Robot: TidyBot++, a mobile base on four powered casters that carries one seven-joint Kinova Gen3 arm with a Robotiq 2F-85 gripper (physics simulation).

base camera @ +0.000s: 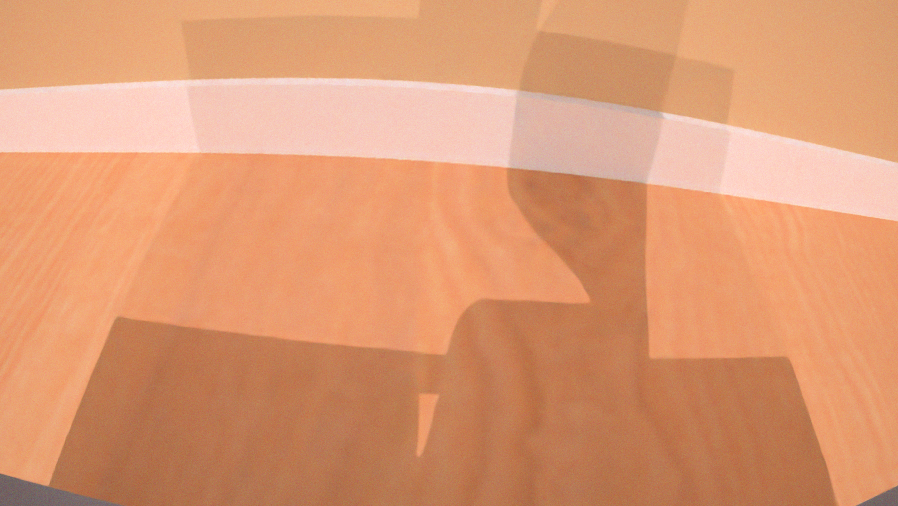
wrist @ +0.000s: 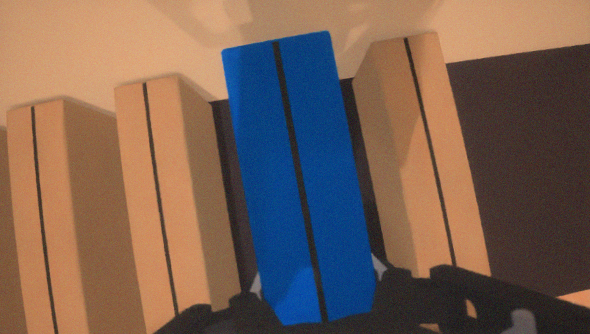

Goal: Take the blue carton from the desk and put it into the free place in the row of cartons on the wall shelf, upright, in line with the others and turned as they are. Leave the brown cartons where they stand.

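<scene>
The blue carton [wrist: 270,165] with a dark stripe stands in the middle of the wrist view. My gripper [wrist: 317,277] is shut on its near end, with a fingertip at each side. Brown cartons [wrist: 135,200] [wrist: 45,210] stand in a row on the left, and another brown carton [wrist: 425,165] stands on the right. The blue carton is between the right one and the nearest left one, in the opening of the row, with a narrow dark gap on each side. Its stripe runs nearly along theirs. Whether its base touches the shelf is hidden.
The dark shelf surface [wrist: 535,175] extends to the right of the right brown carton. The tan wall [wrist: 60,45] is behind the row. In the base camera view, the wood floor [base camera: 314,238] meets a pale baseboard [base camera: 345,119], with robot shadows across both. The desk does not show.
</scene>
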